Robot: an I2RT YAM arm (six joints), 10 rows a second.
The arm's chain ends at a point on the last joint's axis. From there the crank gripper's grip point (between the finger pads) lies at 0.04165 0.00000 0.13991 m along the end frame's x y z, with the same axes.
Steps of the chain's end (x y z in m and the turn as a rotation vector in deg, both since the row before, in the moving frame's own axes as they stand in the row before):
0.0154 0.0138 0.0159 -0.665 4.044 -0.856
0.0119 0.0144 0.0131 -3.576 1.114 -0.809
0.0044 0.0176 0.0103 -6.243 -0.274 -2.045
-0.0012 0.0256 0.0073 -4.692 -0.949 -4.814
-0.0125 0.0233 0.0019 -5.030 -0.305 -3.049
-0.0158 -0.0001 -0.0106 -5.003 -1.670 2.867
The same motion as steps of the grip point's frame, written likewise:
0.0252 0.0147 0.0126 -0.665 4.044 -0.856
0.0147 0.0225 0.0120 -3.576 1.114 -0.809
0.0040 0.0314 0.0097 -6.243 -0.274 -2.045
-0.0032 0.0337 0.0076 -4.692 -0.949 -4.814
-0.0130 0.0334 0.0017 -5.030 -0.305 -3.049
-0.0202 0.0141 -0.0101 -5.003 -1.670 2.867

